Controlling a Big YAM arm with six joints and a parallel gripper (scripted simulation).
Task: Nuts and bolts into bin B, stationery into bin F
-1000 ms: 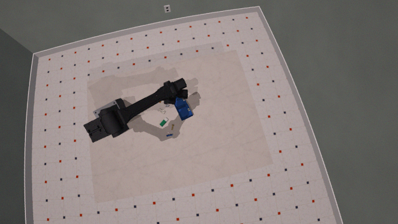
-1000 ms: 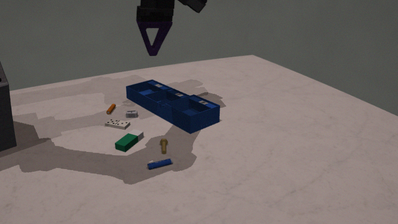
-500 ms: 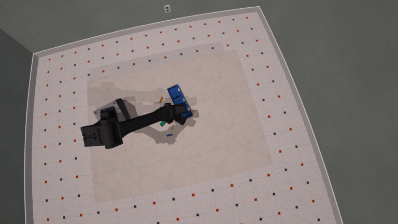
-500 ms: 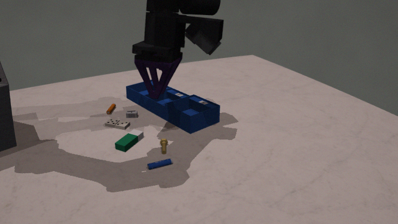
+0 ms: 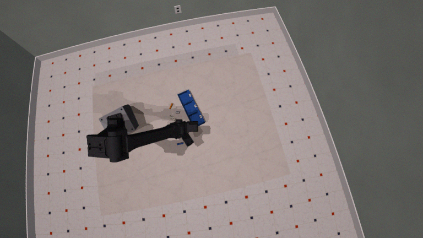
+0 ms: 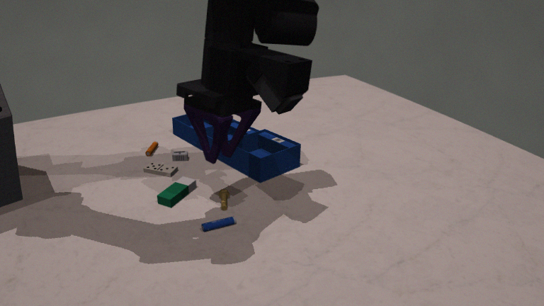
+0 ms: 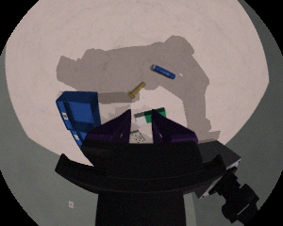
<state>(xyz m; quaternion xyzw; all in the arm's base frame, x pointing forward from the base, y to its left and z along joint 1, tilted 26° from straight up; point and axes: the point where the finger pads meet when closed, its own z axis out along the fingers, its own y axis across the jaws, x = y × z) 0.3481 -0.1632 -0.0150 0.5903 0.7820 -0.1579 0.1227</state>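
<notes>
My hand is 1 cm short of the brass bolt and 7 cm above it. The rest, counted from my hand: white domino 3 cm behind, 14 cm to the left, 7 cm below; green block 4 cm behind, 6 cm to the left, 7 cm below; blue cylinder 3 cm behind, 5 cm to the right, 7 cm below.
</notes>
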